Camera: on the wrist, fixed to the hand. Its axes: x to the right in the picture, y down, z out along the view.
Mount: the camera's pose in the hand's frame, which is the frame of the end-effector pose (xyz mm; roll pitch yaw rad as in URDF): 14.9 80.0 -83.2 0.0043 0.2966 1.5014
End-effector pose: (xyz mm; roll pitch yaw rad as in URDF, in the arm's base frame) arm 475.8 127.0 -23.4 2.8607 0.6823 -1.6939
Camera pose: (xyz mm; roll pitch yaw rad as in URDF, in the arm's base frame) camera 413.1 58.2 46.5 2.3752 -0.3913 -2.8228
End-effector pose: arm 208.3 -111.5 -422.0 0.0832 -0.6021 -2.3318
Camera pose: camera 232.8 -211.4 -476.4 -0.5969 0.1376 -0.9383
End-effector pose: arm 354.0 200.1 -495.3 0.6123 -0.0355 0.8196
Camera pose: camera 281.9 288.9 -516.9 0.0090 -0.3166 2.3322
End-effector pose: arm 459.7 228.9 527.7 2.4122 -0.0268 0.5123
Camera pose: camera 472.0 231.0 643.4 3.1083 -1.0259 -0.9746
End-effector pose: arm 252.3 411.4 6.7 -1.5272 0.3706 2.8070
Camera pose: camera 293.9 481.2 -76.6 2.2552 1.1792 0.3811
